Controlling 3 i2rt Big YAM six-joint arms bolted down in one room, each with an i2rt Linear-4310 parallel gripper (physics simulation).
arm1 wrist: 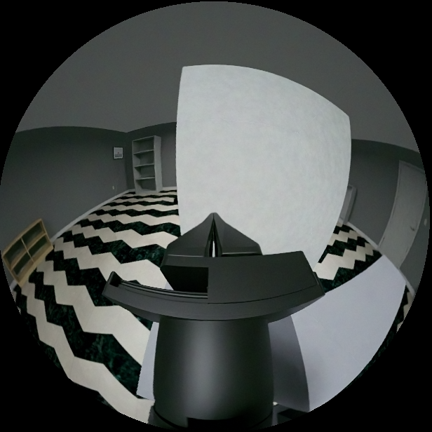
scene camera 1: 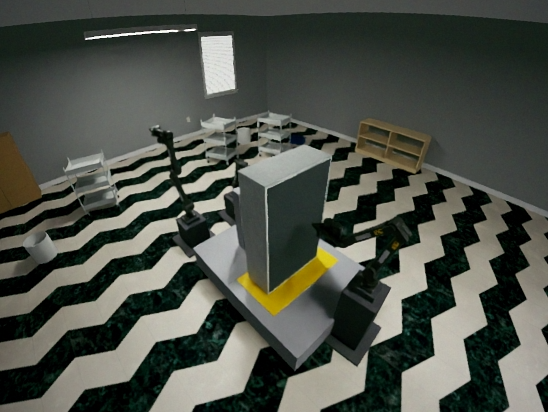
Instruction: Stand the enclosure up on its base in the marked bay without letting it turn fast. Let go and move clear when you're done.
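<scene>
The enclosure (arm1 wrist: 265,150) (scene camera 1: 295,225), a tall grey box, stands about upright on the yellow marked bay (scene camera 1: 280,302), with yellow showing along its near right side. A slight tilt cannot be ruled out. Arm1's gripper (arm1 wrist: 214,216) is shut with its fingertips together; the enclosure's broad pale face is ahead of it, and contact cannot be told. In the scene view, the right arm's gripper (scene camera 1: 316,227) is beside the enclosure's right edge, its fingers too dark to read. The left arm's gripper (scene camera 1: 154,130) is raised well away from the enclosure. A third arm is mostly hidden behind the enclosure.
The bay lies on a low grey platform (arm1 wrist: 350,325) (scene camera 1: 300,327), with dark arm pedestals (scene camera 1: 356,312) (scene camera 1: 194,230) beside it. White carts (scene camera 1: 92,185) (scene camera 1: 221,139), a white bin (scene camera 1: 41,247) and a wooden shelf unit (arm1 wrist: 47,232) (scene camera 1: 393,140) stand farther off.
</scene>
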